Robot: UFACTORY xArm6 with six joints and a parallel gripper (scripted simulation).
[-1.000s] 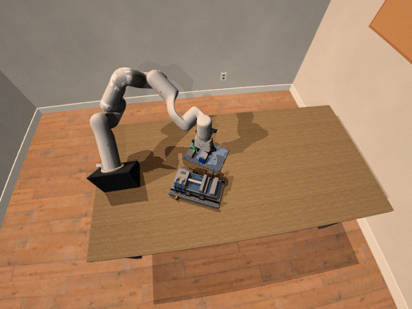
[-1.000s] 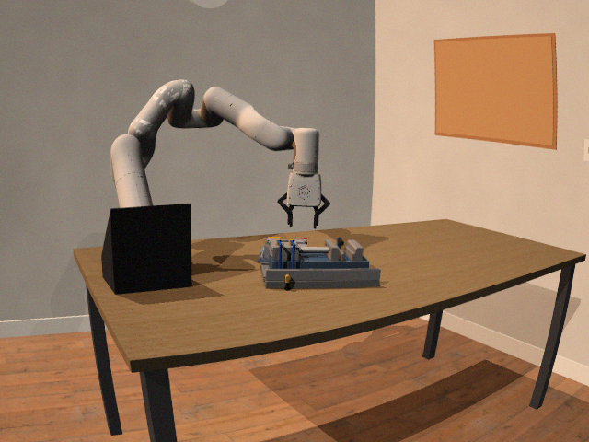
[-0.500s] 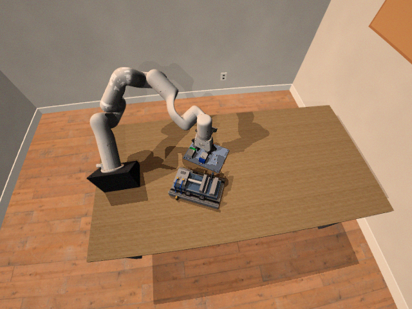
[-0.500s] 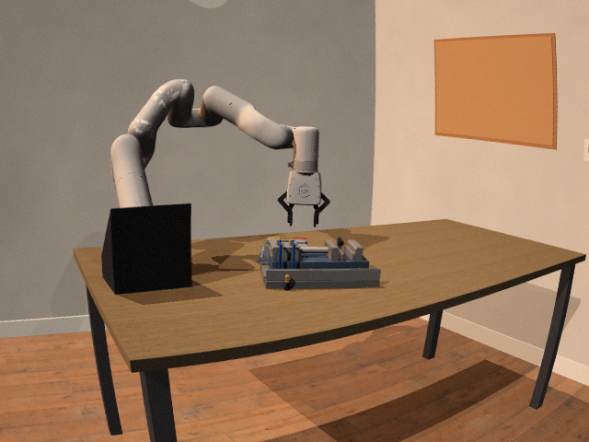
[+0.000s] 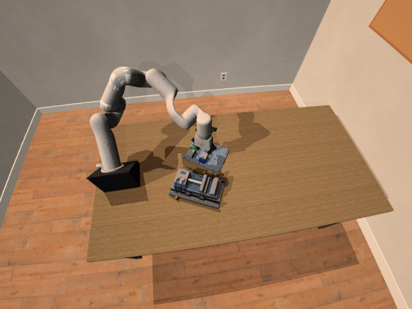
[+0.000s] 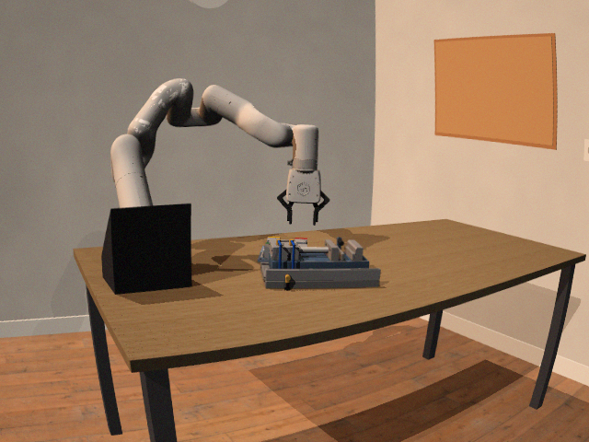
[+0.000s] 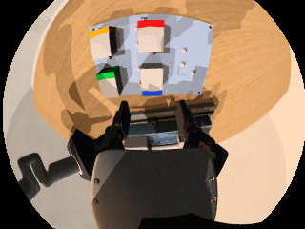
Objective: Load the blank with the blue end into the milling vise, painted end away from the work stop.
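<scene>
My hand is 100 mm above the blue-ended blank. From my hand the other things lie so: green-ended blank (80 mm behind, 50 mm to the left, 100 mm below); yellow-ended blank (30 mm behind, 130 mm to the left, 100 mm below); red-ended blank (50 mm ahead, 80 mm to the left, 100 mm below).
</scene>
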